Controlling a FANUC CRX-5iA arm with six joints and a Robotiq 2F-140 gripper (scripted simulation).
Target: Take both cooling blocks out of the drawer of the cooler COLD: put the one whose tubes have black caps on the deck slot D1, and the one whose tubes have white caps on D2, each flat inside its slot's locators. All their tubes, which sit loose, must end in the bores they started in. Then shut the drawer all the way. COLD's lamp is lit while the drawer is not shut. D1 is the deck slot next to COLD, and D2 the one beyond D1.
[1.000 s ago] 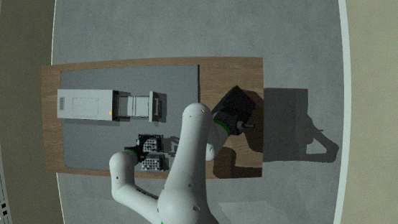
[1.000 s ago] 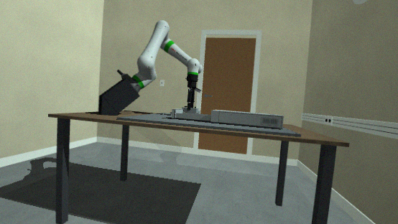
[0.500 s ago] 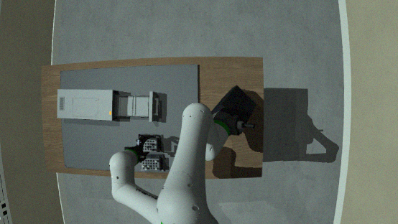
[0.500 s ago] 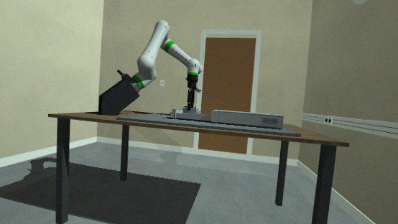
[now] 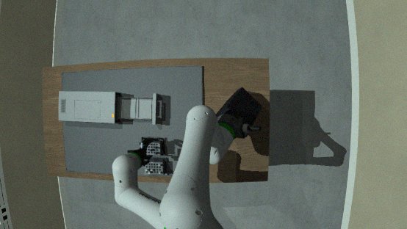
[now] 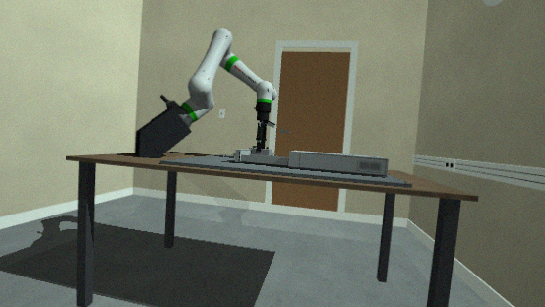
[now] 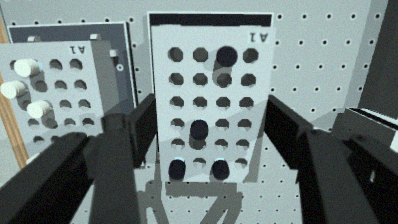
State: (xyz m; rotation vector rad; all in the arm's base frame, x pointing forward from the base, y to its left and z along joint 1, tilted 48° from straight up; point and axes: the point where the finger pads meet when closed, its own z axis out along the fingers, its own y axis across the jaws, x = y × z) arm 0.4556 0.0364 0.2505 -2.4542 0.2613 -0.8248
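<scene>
The deck slot D1 lies 8 cm below my hand. From my hand the other things lie so: drawer: 26 cm to the right, 8 cm ahead, 5 cm below; cooler COLD: 27 cm ahead, 26 cm to the right, 4 cm below; slot D2: 14 cm to the left, 8 cm below, 1 cm behind.
</scene>
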